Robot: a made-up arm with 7 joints.
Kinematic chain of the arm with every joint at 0, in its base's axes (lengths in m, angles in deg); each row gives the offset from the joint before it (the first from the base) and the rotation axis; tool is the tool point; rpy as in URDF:
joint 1: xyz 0.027 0 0.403 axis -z
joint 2: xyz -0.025 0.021 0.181 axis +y
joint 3: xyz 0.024 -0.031 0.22 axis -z
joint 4: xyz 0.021 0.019 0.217 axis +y
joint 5: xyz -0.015 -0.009 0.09 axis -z
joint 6: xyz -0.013 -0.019 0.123 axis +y
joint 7: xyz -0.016 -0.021 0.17 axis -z
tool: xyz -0.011 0.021 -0.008 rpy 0 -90 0
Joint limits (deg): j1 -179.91..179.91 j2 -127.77..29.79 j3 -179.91..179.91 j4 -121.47..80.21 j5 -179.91..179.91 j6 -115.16..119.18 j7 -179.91..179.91
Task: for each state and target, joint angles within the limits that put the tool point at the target. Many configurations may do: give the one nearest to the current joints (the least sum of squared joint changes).
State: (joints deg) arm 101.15 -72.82 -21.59 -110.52 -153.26 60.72 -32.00
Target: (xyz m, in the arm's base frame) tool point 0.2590 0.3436 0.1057
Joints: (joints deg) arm 121.94 -110.31 -7.70 -67.19 -145.17 40.06 -36.11
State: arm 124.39 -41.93 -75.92 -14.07 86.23 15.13 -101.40
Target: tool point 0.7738 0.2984 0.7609
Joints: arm 166.37 -71.88 -66.66 -13.29 89.94 3.84 -100.32
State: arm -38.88 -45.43 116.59 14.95 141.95 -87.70 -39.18
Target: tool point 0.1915 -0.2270 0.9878
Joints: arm -63.43 -21.98 109.33 57.40 155.39 -98.76 -39.11
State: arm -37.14 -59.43 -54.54 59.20 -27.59 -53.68 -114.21
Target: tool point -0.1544 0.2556 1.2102
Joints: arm -3.10 -33.37 -71.35 78.30 -28.51 -33.75 -116.14
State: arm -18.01 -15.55 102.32 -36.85 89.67 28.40 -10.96
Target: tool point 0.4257 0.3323 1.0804
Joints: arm -16.42 29.79 123.51 -44.64 91.32 13.03 -13.80
